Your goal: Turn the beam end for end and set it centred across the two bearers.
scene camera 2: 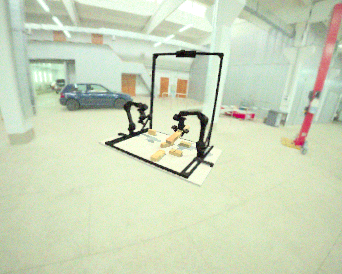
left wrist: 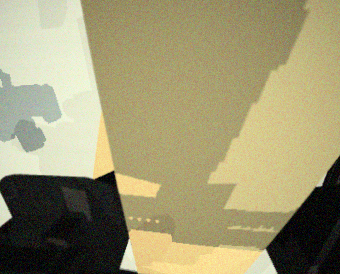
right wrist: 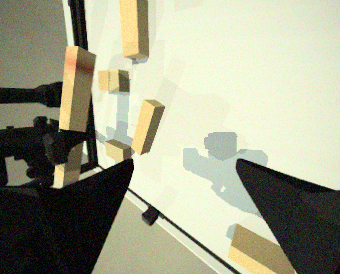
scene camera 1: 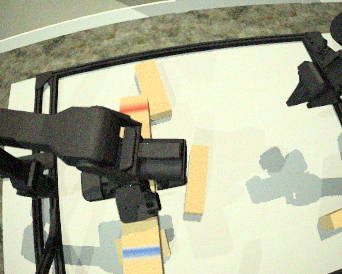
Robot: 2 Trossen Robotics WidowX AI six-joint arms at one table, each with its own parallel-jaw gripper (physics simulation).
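Places are measured from the left arm's base along level axes (x ahead, y left, z up), in metres.
Where they show: left gripper, between the fingertips: (right wrist: 87,131); right gripper, between the fingertips: (scene camera 2: 148,125) (right wrist: 184,163) (scene camera 1: 297,105); left arm's base, origin of its link: (scene camera 2: 200,156) (scene camera 1: 43,186); right arm's base, origin of its link: (scene camera 2: 131,134).
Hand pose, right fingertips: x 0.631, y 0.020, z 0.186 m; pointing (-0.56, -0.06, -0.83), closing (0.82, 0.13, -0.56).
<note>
Things, the pixels of their top centre, and the offset from my right fingertips.
- loose block, centre of its top: (scene camera 1: 151,85) (right wrist: 128,14) (scene camera 2: 158,153) dx -0.295, dy +0.213, dz -0.168 m
- narrow block, centre of its top: (left wrist: 110,140) (scene camera 1: 197,177) (right wrist: 141,129) dx -0.224, dy -0.067, dz -0.162 m
My left gripper (scene camera 1: 125,184) (scene camera 2: 181,130) is shut on the middle of the wooden beam (scene camera 1: 142,237) (scene camera 2: 172,139) (left wrist: 195,100) (right wrist: 77,95) and holds it above the table. In scene camera 1 the beam's red band lies toward the top and its blue band toward the bottom. Below the beam are two short block bearers; one bearer (scene camera 1: 119,250) (scene camera 2: 185,143) (right wrist: 118,150) shows at the blue end's sides, and the other bearer (scene camera 2: 176,152) (right wrist: 114,80) is hidden by the arm in scene camera 1. My right gripper (right wrist: 184,163) is open and empty, far from the beam.
A loose block (scene camera 1: 152,90) (scene camera 2: 158,155) (right wrist: 134,32) lies near the beam's red end. A narrow block (scene camera 1: 197,180) (right wrist: 149,125) lies beside the beam. Another block (scene camera 1: 332,220) (scene camera 2: 152,132) (right wrist: 257,250) lies on the right arm's side. A black frame (scene camera 1: 180,48) edges the table.
</note>
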